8 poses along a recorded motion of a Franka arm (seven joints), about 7 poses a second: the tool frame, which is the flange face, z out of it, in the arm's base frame.
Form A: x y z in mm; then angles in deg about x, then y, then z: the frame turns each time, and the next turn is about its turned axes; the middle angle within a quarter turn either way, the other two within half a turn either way.
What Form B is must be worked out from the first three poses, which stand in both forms.
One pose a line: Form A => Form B
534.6 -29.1 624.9 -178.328 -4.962 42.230 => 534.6 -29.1 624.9 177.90 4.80 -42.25
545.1 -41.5 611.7 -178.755 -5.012 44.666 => 545.1 -41.5 611.7 177.36 4.44 -44.71
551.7 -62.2 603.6 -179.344 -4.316 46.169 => 551.7 -62.2 603.6 177.34 3.46 -46.22
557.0 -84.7 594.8 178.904 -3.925 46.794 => 557.0 -84.7 594.8 176.39 1.89 -46.89
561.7 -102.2 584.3 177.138 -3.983 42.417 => 561.7 -102.2 584.3 175.20 1.00 -42.56
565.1 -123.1 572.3 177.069 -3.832 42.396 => 565.1 -123.1 572.3 175.25 0.85 -42.53
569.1 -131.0 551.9 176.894 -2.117 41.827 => 569.1 -131.0 551.9 176.27 -0.50 -41.87
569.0 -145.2 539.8 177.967 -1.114 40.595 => 569.0 -145.2 539.8 177.73 -0.48 -40.61
